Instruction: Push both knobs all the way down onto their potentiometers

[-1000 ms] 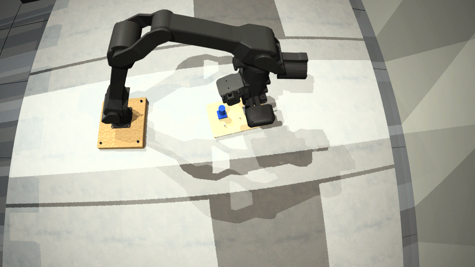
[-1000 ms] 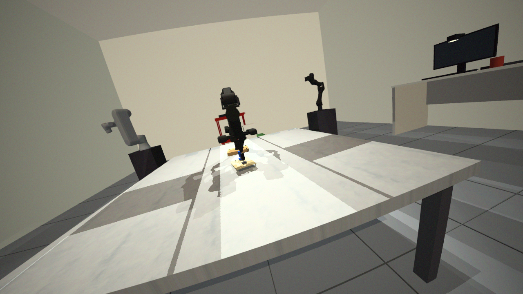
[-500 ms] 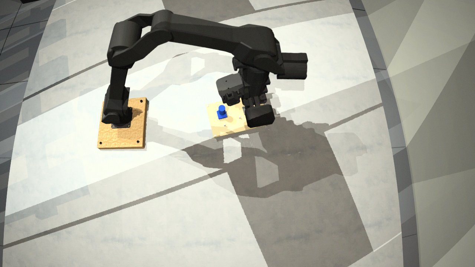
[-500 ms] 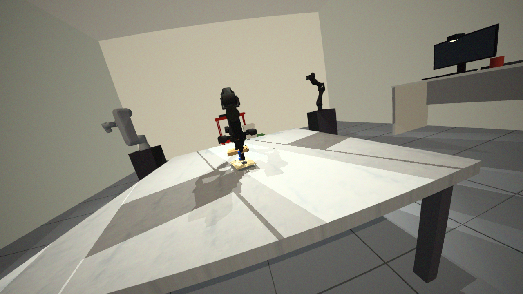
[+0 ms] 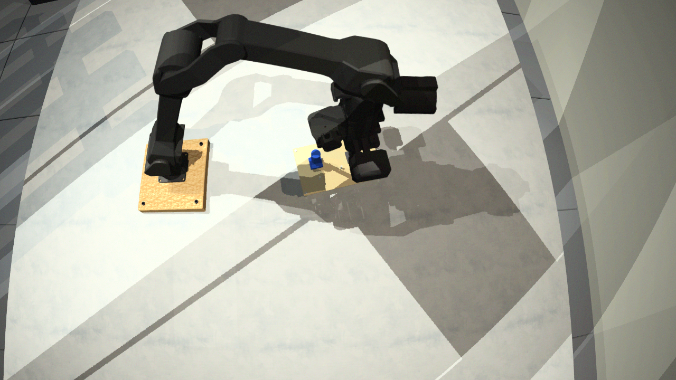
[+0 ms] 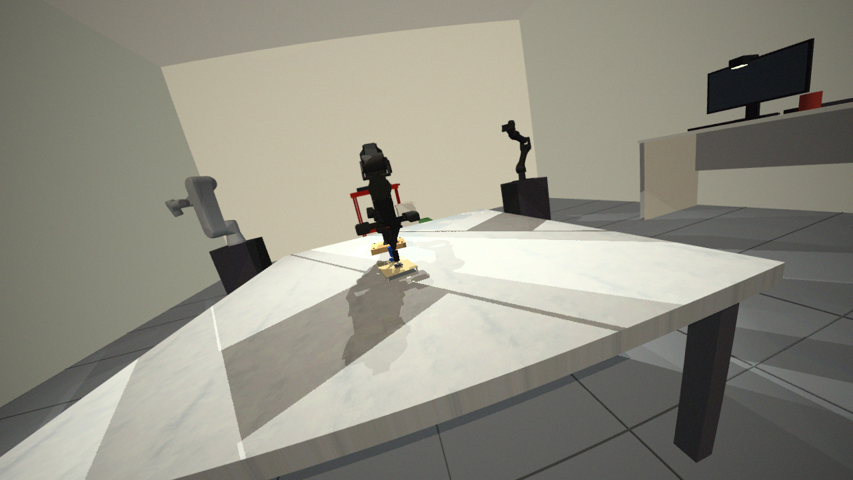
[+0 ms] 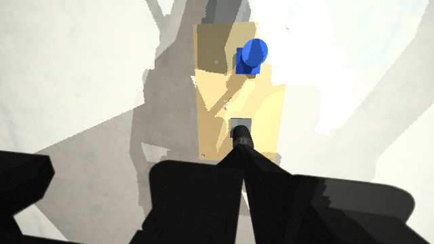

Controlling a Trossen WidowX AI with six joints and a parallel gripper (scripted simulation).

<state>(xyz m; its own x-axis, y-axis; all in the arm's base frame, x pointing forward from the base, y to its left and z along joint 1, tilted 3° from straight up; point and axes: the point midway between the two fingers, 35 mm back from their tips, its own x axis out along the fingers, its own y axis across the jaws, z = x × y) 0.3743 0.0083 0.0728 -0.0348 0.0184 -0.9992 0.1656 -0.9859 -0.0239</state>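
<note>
The dark knob is 2 cm below my gripper tip. From my gripper tip the other things lie so: blue knob (7 cm behind, 2 cm below, 1 cm to the right).
</note>
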